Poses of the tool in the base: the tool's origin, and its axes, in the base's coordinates. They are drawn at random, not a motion.
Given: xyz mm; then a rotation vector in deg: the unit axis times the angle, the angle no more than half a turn.
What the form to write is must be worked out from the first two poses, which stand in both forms.
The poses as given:
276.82, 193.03, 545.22, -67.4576, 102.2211, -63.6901
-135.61, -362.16, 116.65, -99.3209, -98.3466, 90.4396
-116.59, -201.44, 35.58, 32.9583, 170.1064, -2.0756
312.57, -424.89, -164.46, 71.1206, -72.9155, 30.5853
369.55, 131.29, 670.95, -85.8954, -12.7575, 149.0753
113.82, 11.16, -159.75, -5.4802, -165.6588, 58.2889
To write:
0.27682, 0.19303, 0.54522, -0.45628, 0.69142, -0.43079, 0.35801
-0.13561, -0.36216, 0.11665, -0.59244, -0.58663, 0.53947, 0.11770
-0.11659, -0.20144, 0.03558, 0.18987, 0.97999, -0.01196, 0.05859
0.31257, -0.42489, -0.16446, 0.53531, -0.54882, 0.23021, 0.59937
0.36955, 0.13129, 0.67095, -0.49682, -0.07379, 0.86225, 0.06520
0.11382, 0.01116, -0.15975, -0.03117, -0.94219, 0.33152, 0.03752

